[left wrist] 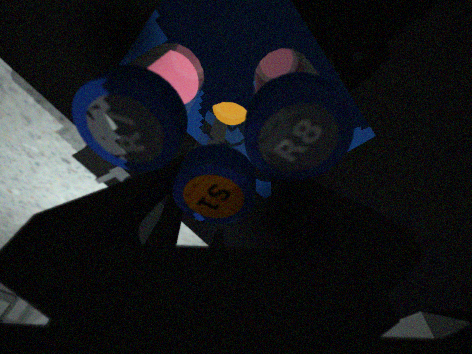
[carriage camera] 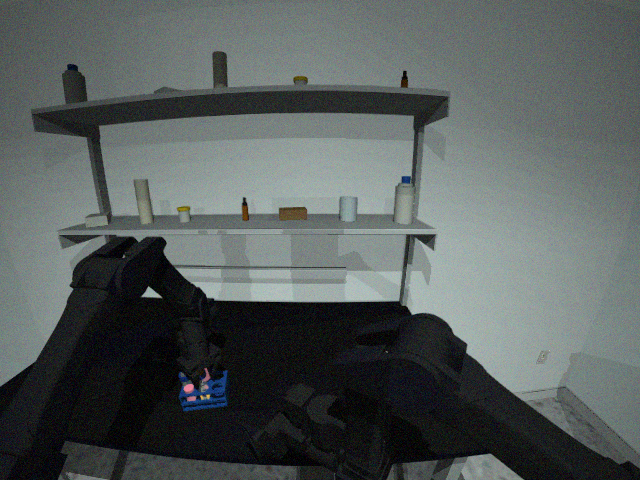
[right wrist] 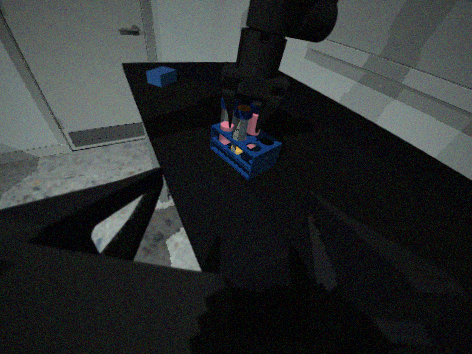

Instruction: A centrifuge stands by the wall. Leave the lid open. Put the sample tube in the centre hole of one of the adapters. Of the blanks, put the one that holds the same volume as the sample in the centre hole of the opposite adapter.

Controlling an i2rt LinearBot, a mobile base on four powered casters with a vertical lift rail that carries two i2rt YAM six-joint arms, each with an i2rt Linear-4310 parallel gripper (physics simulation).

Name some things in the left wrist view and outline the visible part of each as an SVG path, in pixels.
The left gripper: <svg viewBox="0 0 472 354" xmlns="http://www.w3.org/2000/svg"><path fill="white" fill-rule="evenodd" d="M0 249L0 283L51 320L48 325L0 323L0 354L472 354L472 324L443 339L380 337L400 322L387 294L424 259L425 251L407 226L312 179L285 181L271 177L272 209L277 249L177 245L183 211L174 201L172 187L182 160L186 155L181 155L171 160L170 163L161 169L146 172L34 214ZM290 204L305 225L307 232L306 244L296 225ZM169 193L158 222L145 244L141 244L139 227L142 220Z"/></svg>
A sample tube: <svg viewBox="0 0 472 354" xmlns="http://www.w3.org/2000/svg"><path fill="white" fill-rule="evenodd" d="M232 102L222 102L208 110L194 149L182 160L172 187L174 201L184 213L196 220L211 224L236 222L247 216L255 204L256 172L247 156L244 145L246 110L244 107Z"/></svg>
